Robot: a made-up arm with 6 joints. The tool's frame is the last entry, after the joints. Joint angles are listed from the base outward. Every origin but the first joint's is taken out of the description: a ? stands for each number. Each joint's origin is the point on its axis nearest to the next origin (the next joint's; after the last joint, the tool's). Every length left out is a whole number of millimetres.
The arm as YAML. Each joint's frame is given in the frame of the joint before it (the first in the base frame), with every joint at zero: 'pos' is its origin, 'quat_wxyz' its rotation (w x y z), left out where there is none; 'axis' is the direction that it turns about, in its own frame. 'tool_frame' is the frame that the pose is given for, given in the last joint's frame.
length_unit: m
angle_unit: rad
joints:
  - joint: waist
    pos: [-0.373, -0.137, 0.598]
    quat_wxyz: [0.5, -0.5, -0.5, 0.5]
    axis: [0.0, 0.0, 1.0]
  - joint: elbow
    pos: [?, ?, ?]
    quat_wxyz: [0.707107, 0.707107, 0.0, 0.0]
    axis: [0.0, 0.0, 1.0]
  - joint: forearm
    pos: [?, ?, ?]
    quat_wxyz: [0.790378, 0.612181, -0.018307, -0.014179]
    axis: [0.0, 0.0, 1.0]
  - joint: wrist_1
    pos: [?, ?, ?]
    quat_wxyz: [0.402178, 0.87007, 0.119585, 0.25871]
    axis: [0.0, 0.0, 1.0]
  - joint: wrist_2
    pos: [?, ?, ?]
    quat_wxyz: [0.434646, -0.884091, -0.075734, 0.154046]
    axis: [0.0, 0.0, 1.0]
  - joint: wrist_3
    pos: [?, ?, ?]
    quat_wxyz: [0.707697, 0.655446, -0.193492, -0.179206]
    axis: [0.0, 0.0, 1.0]
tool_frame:
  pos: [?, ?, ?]
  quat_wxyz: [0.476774, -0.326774, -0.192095, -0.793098]
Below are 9 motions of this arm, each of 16 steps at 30 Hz.
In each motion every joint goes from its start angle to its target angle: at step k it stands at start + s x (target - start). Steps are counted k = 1, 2, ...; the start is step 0. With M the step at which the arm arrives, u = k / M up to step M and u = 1 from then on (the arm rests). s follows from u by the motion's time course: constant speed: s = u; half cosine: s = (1 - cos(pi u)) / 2; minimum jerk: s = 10 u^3 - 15 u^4 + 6 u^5.
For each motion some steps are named. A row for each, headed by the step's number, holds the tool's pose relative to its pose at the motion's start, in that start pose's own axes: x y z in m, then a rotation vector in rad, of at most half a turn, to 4 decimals.
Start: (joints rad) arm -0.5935 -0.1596 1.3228 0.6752 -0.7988 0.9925
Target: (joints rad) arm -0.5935 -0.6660 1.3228 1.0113 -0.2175 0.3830
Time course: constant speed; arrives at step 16
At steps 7, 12, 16:
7: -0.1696 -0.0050 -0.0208 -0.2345 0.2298 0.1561
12: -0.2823 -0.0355 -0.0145 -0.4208 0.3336 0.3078
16: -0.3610 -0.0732 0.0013 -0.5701 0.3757 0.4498

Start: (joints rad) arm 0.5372 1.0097 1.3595 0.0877 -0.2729 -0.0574
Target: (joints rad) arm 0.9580 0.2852 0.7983 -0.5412 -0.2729 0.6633
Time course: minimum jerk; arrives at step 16
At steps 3, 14, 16:
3: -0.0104 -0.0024 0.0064 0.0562 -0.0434 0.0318
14: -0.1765 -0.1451 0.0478 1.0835 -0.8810 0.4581
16: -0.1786 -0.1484 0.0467 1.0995 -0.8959 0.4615

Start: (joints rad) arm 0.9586 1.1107 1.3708 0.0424 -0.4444 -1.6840
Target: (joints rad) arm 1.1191 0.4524 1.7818 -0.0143 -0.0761 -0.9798
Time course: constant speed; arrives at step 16
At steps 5, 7, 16:
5: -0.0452 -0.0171 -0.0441 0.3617 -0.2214 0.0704
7: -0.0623 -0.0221 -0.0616 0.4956 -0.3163 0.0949
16: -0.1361 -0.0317 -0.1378 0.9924 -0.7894 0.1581

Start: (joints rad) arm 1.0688 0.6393 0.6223 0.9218 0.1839 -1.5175
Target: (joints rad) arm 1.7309 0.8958 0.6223 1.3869 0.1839 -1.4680
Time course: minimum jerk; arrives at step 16
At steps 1, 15, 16:
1: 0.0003 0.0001 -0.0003 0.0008 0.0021 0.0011
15: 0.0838 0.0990 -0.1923 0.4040 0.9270 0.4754
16: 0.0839 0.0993 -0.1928 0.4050 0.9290 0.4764

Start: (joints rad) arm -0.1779 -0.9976 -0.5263 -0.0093 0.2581 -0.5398
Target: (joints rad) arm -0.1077 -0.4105 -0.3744 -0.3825 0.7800 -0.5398
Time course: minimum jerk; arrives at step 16
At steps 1, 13, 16:
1: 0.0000 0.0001 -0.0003 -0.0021 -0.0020 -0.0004
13: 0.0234 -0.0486 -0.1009 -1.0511 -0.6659 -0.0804
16: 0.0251 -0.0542 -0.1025 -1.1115 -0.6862 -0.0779

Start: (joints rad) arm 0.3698 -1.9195 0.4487 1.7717 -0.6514 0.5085
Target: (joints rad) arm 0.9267 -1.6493 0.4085 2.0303 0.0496 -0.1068
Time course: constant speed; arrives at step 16
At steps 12, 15, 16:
12: -0.0049 -0.3400 -0.1067 -0.8593 -0.2430 0.1786
15: 0.0057 -0.4275 -0.1023 -1.0616 -0.3480 0.2319
16: 0.0102 -0.4560 -0.0981 -1.1269 -0.3870 0.2512

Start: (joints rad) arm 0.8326 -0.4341 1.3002 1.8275 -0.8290 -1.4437
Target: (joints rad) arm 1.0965 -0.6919 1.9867 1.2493 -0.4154 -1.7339
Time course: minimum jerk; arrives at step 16
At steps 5, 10, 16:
5: 0.0016 0.0498 -0.0211 0.0153 -0.1074 -0.2249
10: 0.0402 0.2052 -0.0754 0.0462 -0.4005 -0.9473
16: 0.0783 0.2804 -0.0924 0.0514 -0.5175 -1.3344

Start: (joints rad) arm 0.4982 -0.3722 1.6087 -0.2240 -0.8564 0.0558
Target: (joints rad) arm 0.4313 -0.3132 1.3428 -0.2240 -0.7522 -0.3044
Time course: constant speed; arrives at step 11
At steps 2, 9, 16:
2: 0.0087 -0.0139 0.0071 -0.0272 0.0091 -0.0446
9: 0.0379 -0.0641 0.0299 -0.1261 0.0441 -0.2018
16: 0.0457 -0.0789 0.0357 -0.1553 0.0550 -0.2470

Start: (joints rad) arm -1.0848 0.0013 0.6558 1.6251 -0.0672 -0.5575
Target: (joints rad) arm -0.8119 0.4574 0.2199 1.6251 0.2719 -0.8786
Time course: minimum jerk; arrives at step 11
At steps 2, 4, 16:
2: 0.0004 -0.0104 0.0027 0.0174 -0.0254 -0.0055
4: 0.0015 -0.0604 0.0104 0.1006 -0.1464 -0.0411
16: 0.0058 -0.2285 -0.0286 0.4115 -0.5599 -0.3009

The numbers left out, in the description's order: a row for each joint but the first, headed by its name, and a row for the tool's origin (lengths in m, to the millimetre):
elbow: -0.351 0.089 0.0
forearm: 0.1 0.033 0.0
wrist_1: -0.03 -0.263 0.0
wrist_2: 0.001 0.035 0.0
wrist_3: 0.179 -0.009 0.0
tool: -0.018 -0.099 0.0

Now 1 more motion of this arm.
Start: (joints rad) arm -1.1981 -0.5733 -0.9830 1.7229 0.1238 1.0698
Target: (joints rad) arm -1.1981 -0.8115 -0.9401 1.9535 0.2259 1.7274
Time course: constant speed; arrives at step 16
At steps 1, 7, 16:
1: 0.0008 0.0068 0.0078 0.0507 -0.0077 0.0303
7: 0.0011 0.0417 0.0608 0.3487 -0.0697 0.2189
16: -0.0129 0.0694 0.1540 0.7688 -0.2101 0.5256

